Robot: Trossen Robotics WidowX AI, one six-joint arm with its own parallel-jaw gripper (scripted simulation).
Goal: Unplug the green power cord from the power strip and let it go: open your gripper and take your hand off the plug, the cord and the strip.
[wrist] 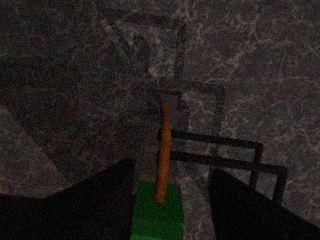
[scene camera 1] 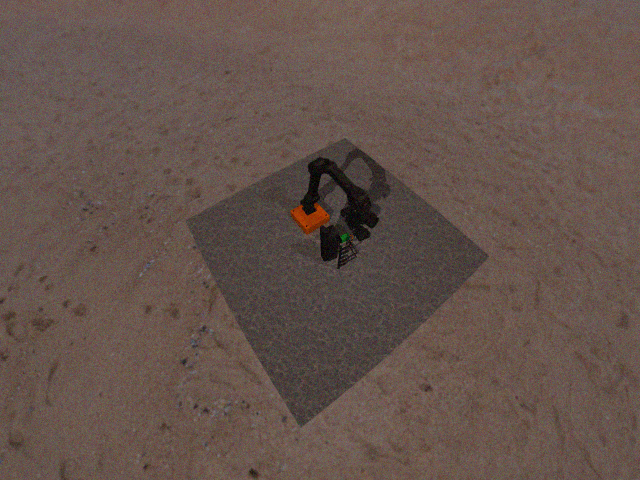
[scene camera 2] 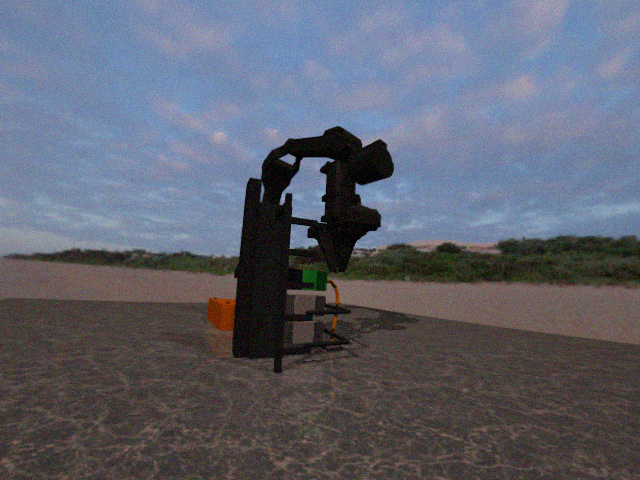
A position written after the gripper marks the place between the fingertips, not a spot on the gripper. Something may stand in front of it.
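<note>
The gripper appears in scene camera 2 [scene camera 2: 337,272], and the wrist view [wrist: 172,174] shows the gripper too.
</note>
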